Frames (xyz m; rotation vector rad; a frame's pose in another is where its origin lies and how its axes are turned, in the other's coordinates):
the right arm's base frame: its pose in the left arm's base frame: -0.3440 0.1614 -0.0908 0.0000 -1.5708 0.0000
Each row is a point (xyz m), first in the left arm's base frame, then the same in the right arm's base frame.
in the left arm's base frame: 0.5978 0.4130 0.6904
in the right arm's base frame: 0.7812 0.2516 -0.9418
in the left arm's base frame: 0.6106 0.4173 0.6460
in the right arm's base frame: 0.7368 0.2559 -0.9546
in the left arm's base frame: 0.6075 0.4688 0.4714
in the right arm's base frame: 0.5622 0.3074 -0.9515
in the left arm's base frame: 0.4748 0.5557 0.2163
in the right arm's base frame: 0.3071 0.3943 -0.8188
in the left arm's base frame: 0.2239 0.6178 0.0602
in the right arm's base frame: 0.1510 0.4564 -0.5679
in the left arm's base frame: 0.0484 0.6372 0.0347
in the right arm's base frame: 0.1255 0.4758 -0.3924
